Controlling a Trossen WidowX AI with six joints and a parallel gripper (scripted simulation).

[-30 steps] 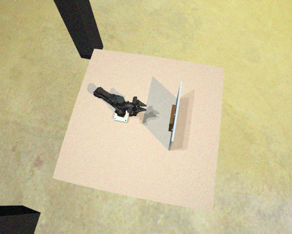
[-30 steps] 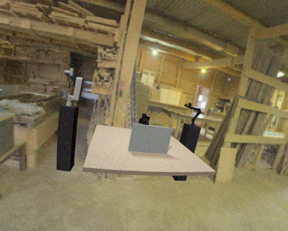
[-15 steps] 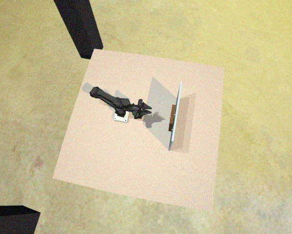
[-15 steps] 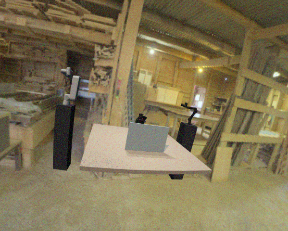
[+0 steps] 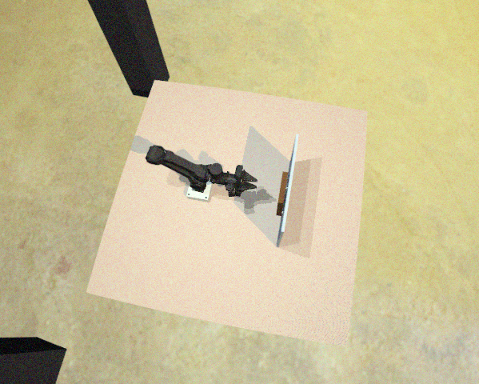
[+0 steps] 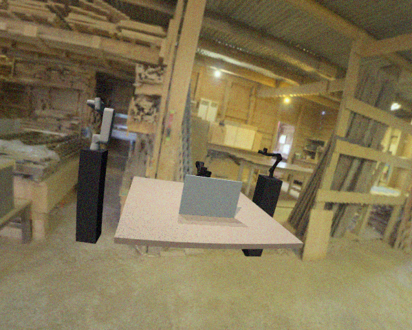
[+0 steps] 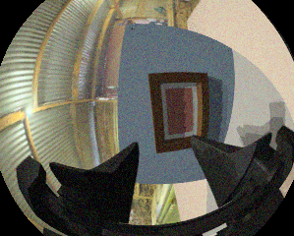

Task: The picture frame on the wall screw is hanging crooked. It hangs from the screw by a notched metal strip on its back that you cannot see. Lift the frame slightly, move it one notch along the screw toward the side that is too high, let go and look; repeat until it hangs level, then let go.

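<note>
My gripper tip is 13 cm short of the picture frame and 5 cm above it. Also, from my gripper tip: wall panel: 14 cm ahead, 7 cm below, 2 cm to the left.
</note>
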